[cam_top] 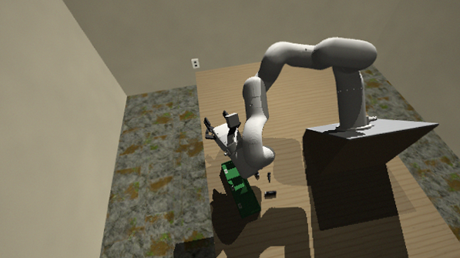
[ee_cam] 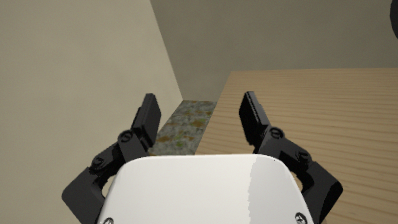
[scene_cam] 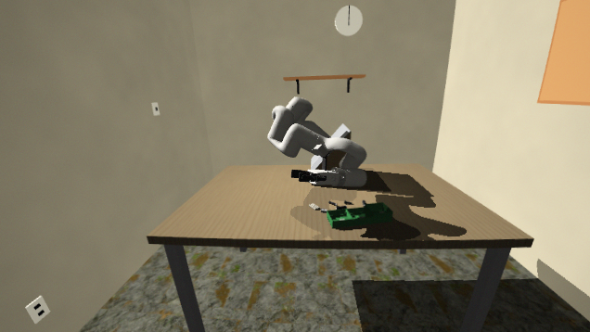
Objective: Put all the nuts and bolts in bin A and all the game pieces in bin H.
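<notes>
My gripper is now 250 mm to the right of the green bin, 200 mm above it and 50 mm past it. Round my hand: dark bolt: 220 mm to the left, 210 mm below, 200 mm behind; small nut: 210 mm below, 120 mm behind, 100 mm to the left; white game piece: 210 mm below, 160 mm behind, 60 mm to the left.
</notes>
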